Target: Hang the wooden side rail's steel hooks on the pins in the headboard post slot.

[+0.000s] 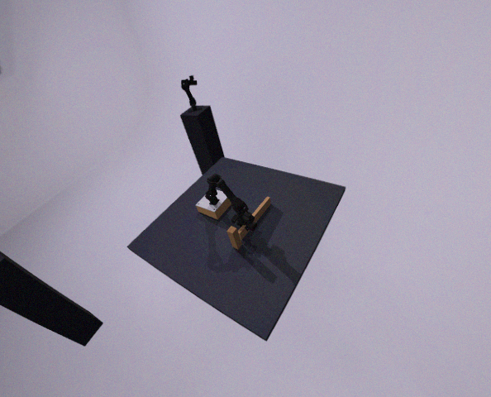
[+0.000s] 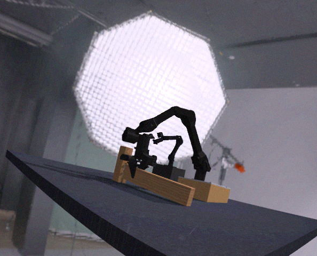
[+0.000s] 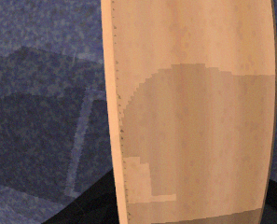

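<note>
The wooden headboard post is 10 mm behind my gripper tip, 120 mm to the right of it and 40 mm above it.
</note>
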